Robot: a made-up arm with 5 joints.
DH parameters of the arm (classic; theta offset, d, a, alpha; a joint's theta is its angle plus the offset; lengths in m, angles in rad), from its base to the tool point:
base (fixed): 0 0.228 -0.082 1.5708
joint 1: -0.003 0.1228 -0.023 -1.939
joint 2: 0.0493 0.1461 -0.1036 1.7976
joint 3: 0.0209 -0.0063 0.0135 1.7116
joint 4: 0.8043 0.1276 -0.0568 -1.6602
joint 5: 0 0.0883 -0.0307 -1.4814
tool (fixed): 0.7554 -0.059 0 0
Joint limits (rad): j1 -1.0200..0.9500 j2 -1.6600..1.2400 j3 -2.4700..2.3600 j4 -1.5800..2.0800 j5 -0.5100..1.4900
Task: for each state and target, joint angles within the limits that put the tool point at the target. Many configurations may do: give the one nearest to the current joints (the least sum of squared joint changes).
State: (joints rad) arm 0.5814 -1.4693 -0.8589 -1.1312 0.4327
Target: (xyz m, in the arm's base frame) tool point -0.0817 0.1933 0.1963
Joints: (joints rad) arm 0.5711 -1.6600 -0.9201 -0.3475 0.3842
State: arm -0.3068 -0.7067 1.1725 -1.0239 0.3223
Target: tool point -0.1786 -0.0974 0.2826
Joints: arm -1.0200 -0.6720 0.2002 -0.5549 1.1813
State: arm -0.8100 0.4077 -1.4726 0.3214 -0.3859
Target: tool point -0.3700 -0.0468 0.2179
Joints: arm 0.0817 0.1282 -0.3089 0.3875 -0.1135
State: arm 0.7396 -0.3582 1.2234 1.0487 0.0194
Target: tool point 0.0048 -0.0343 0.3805
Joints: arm 0.3405 -1.0064 1.4765 1.2171 0.0411
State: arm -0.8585 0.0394 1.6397 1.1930 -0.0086
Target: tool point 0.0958 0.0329 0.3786
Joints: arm -0.5200 -0.6736 2.2599 1.2558 0.2519
